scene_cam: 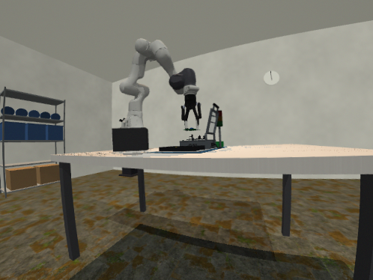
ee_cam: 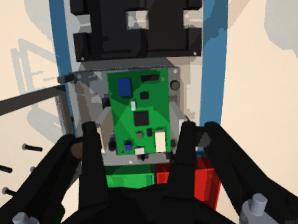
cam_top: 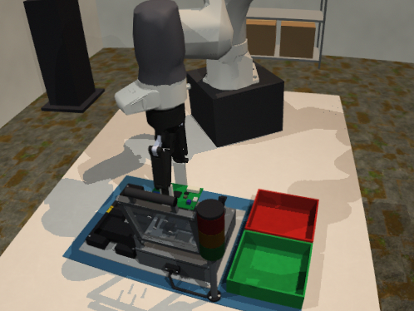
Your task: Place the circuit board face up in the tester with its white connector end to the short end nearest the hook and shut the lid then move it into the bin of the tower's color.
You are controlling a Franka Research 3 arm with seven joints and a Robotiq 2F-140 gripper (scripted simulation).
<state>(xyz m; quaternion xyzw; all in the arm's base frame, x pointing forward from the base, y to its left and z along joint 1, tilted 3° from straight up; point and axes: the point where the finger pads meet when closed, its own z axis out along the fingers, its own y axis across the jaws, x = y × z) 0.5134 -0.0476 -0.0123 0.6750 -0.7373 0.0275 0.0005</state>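
Right now the tester plate is 80 mm below my hand, 40 mm to the left of it and 20 mm ahead of it. Also, from my hand: green bin: 230 mm to the left, 140 mm below, 80 mm ahead; clear lid: 140 mm ahead, 30 mm above, 20 mm to the left; green circuit board: 20 mm below.
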